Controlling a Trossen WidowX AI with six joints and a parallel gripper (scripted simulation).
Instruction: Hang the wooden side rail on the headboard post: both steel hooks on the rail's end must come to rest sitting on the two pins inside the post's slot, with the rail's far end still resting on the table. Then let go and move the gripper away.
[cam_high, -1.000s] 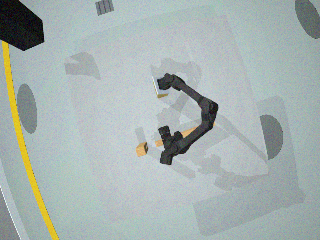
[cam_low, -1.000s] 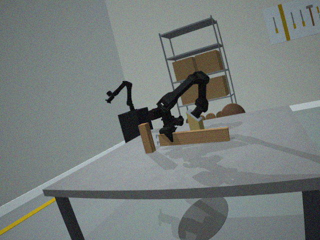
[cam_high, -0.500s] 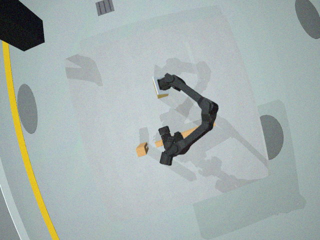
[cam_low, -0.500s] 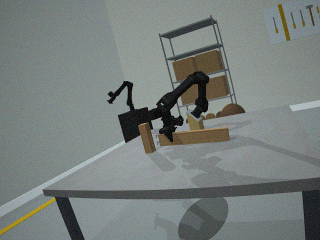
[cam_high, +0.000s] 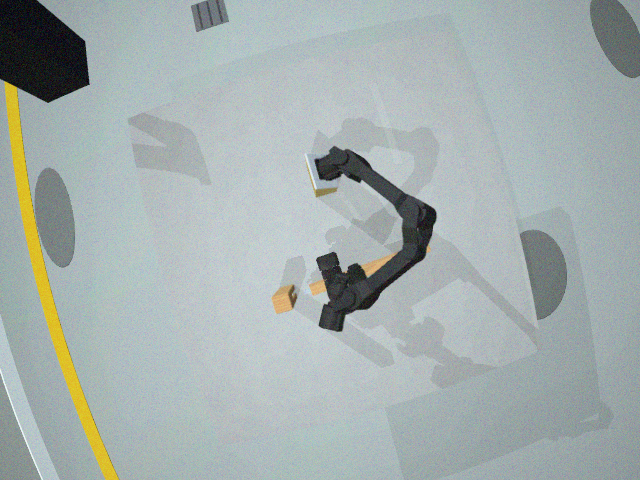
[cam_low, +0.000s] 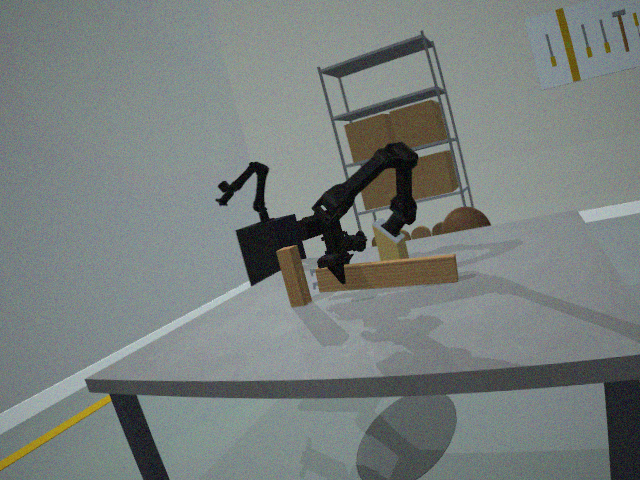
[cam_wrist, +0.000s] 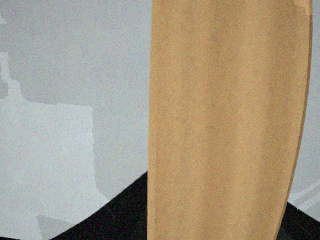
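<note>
Right now my gripper tip is 10 mm short of the wooden headboard post, 160 mm to the left of it and 40 mm below it.
</note>
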